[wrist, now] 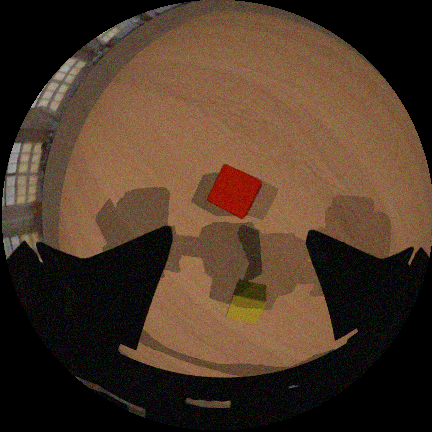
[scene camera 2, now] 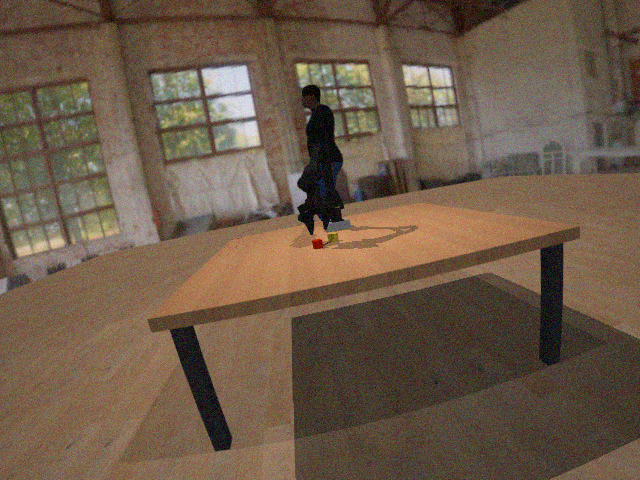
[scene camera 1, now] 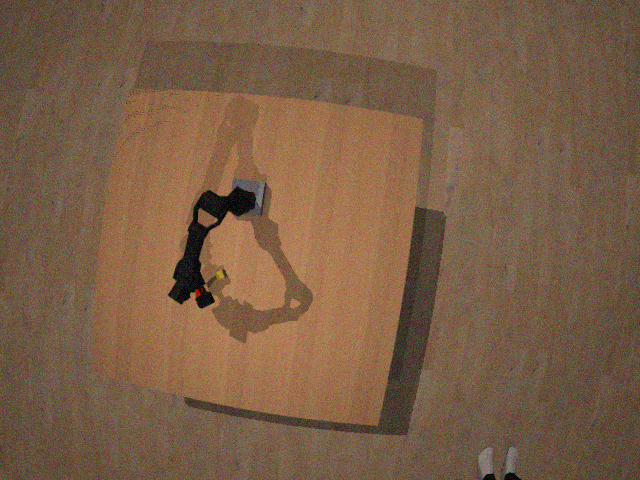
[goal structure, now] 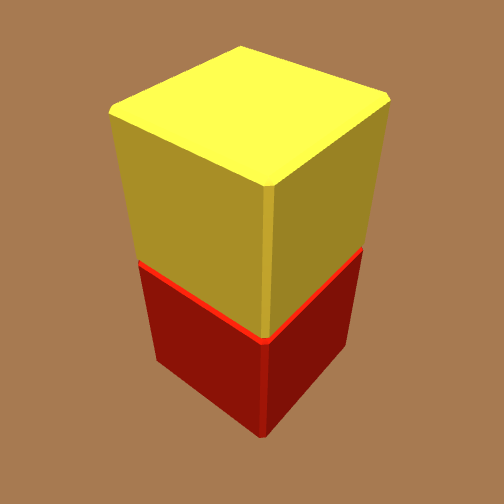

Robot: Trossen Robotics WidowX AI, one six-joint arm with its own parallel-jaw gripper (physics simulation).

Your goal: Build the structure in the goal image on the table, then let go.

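Pixels of known places: gripper, fingertip midpoint: (wrist: 243, 235) (scene camera 2: 318, 232) (scene camera 1: 201, 287); arm's base at its link origin: (scene camera 2: 336, 220) (scene camera 1: 246, 201).
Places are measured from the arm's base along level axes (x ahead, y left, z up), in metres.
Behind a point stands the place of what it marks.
A red cube (scene camera 1: 198, 292) {z -0.010, x 0.340, y -0.214 m} (scene camera 2: 317, 243) {z -0.021, x 0.358, y -0.216 m} (wrist: 235, 191) {z -0.010, x 0.339, y -0.212 m} sits on the wooden table, turned at an angle in the wrist view. A small yellow cube (scene camera 1: 221, 274) {z -0.010, x 0.273, y -0.114 m} (scene camera 2: 332, 237) {z -0.024, x 0.293, y -0.130 m} (wrist: 247, 310) {z -0.010, x 0.273, y -0.124 m} rests on the table a short way from it, with a gap between them, partly in shadow. My gripper (scene camera 1: 192, 295) {z 0.016, x 0.318, y -0.193 m} (scene camera 2: 318, 230) {z 0.016, x 0.318, y -0.193 m} (wrist: 243, 235) {z 0.016, x 0.318, y -0.193 m} is open and empty, its fingers wide apart. It hangs above the table over the red cube, and its fingertips are clear of the cube in the second scene view. The arm partly hides the red cube in the first scene view.
The wooden table (scene camera 1: 330, 206) {z -0.043, x 0.035, y 0.317 m} (scene camera 2: 248, 279) {z -0.043, x 0.555, y -0.512 m} carries the arm's grey base plate (scene camera 1: 260, 191) {z -0.001, x -0.033, y 0.056 m} (scene camera 2: 339, 225) {z -0.019, x 0.045, y -0.005 m}, on the yellow cube's far side in the second scene view. A person in dark clothes (scene camera 2: 321, 134) stands behind the table. The arm casts shadows across the table.
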